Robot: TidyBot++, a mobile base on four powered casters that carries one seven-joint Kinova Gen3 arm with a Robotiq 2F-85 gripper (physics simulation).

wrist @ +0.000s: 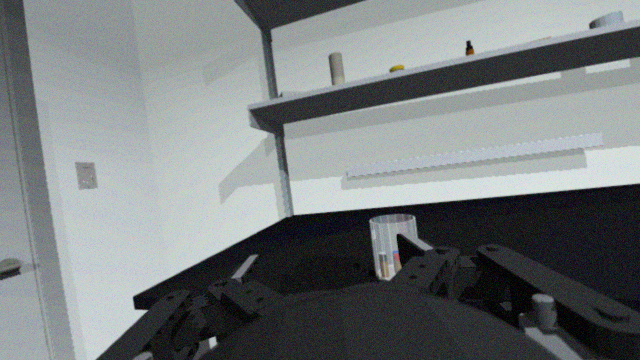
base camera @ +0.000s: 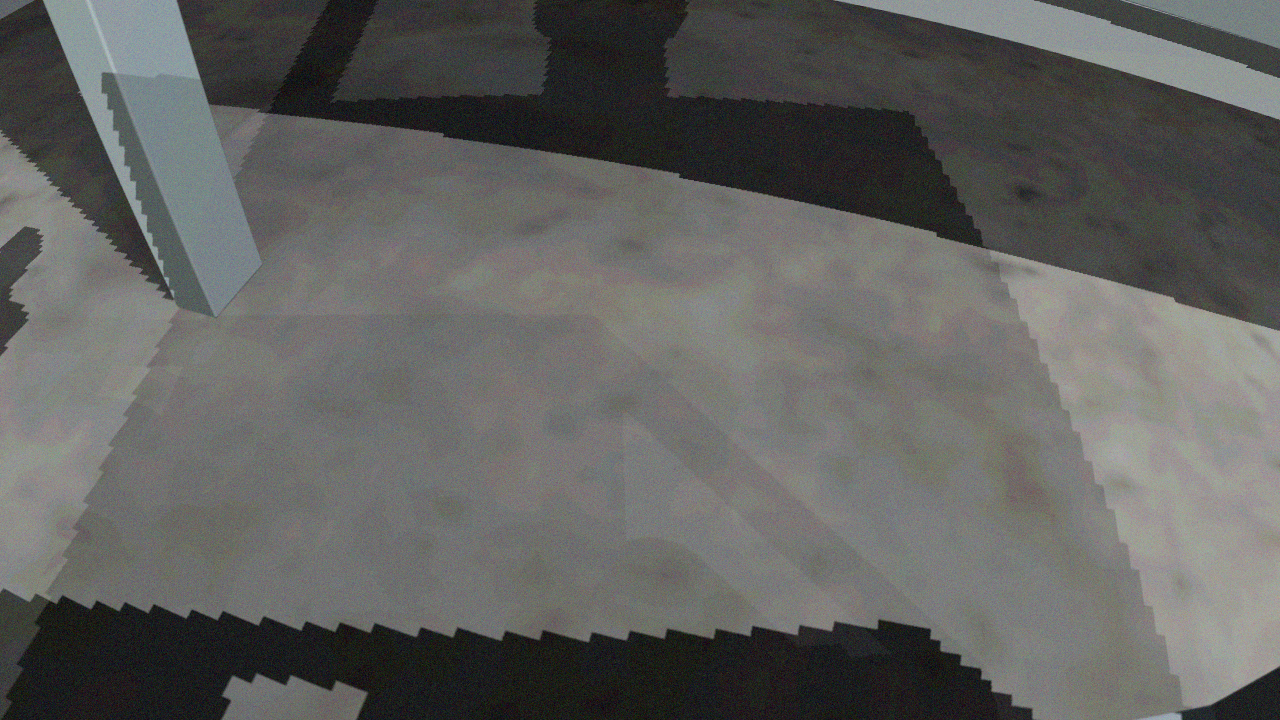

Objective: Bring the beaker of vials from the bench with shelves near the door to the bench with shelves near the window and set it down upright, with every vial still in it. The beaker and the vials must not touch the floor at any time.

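Observation:
The clear beaker (wrist: 384, 237) stands upright on the black bench top (wrist: 525, 220) near the door, in the wrist view right of centre. At least two small vials (wrist: 383, 266) show inside it, one with a brown lower part and one with a red and blue top. My gripper (wrist: 331, 259) is open with nothing between its fingers. The right finger overlaps the lower right part of the beaker in the view, and the beaker is beyond the fingertips. The bench near the window does not show.
A shelf (wrist: 425, 82) with a beige cylinder (wrist: 336, 68), a yellow item (wrist: 396, 68) and a small amber bottle (wrist: 469, 49) runs above the bench. The door frame (wrist: 30, 150) is at the left. In the base view a pale bench leg (base camera: 183, 170) stands at the upper left.

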